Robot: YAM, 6 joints.
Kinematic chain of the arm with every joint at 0, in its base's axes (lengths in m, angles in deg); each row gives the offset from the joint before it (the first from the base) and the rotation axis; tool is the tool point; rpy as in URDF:
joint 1: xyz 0 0 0.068 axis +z
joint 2: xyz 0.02 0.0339 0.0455 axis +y
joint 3: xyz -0.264 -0.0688 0 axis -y
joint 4: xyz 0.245 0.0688 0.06 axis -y
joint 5: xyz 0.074 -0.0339 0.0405 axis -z
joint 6: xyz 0.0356 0 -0.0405 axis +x
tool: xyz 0 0 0 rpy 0 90 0
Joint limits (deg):
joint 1: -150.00..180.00
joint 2: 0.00..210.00
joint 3: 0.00..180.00
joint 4: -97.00..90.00
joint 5: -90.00..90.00
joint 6: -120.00..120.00
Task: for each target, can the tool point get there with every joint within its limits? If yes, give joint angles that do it. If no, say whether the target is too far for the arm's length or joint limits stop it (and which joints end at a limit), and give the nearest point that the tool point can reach.
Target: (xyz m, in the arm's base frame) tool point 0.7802 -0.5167 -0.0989
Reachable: no: too far | nearest point 0.5250 -0.3477 -0.0279 | short by 0.314 m
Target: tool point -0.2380 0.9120 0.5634
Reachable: no: too far | nearest point -0.1471 0.5636 0.3878 | short by 0.401 m
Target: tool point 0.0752 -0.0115 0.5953
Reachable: yes | joints -28.32 59.03 83.81 70.92 -45.89 -53.75
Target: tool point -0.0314 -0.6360 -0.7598
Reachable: no: too far | nearest point -0.0205 -0.4160 -0.3391 | short by 0.475 m
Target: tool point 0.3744 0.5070 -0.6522
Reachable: no: too far | nearest point 0.2586 0.3502 -0.3285 | short by 0.378 m
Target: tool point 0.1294 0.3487 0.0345
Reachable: yes | joints 66.05 137.55 83.54 -56.94 -40.91 -18.77
